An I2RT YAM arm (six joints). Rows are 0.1 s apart.
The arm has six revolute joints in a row. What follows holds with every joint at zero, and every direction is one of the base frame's.
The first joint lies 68 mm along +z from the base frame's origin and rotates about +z.
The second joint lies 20 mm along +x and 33.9 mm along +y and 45.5 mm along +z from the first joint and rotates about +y.
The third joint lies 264 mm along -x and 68.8 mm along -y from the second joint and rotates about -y.
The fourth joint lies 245 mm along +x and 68.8 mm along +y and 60 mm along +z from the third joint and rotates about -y.
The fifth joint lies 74 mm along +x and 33.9 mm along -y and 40.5 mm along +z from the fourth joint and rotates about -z.
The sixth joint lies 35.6 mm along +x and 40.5 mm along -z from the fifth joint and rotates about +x.
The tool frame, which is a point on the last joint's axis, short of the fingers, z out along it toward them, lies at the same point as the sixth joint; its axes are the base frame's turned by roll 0, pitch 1.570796 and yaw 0 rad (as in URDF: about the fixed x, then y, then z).
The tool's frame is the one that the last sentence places.
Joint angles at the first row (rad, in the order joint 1, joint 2, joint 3, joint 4, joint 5, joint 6):
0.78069, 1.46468, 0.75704, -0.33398, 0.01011, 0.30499
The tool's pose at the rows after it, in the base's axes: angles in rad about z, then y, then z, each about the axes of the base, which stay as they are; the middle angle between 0 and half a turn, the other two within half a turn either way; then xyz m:
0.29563 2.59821 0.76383 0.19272 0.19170 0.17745
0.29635 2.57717 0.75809 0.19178 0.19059 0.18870
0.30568 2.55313 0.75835 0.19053 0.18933 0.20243
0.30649 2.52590 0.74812 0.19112 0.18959 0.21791
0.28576 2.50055 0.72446 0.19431 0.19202 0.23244
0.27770 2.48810 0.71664 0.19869 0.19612 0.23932
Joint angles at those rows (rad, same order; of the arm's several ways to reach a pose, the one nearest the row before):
0.78412, 1.43914, 0.77421, -0.36258, 0.01049, 0.31300
0.78412, 1.40786, 0.79138, -0.39004, 0.01392, 0.31834
0.78414, 1.37312, 0.81540, -0.42477, 0.01431, 0.32713
0.78413, 1.34872, 0.85358, -0.46027, 0.02079, 0.33589
0.78412, 1.34374, 0.90238, -0.48925, 0.03566, 0.33359
0.78412, 1.35899, 0.93860, -0.49801, 0.04100, 0.33130

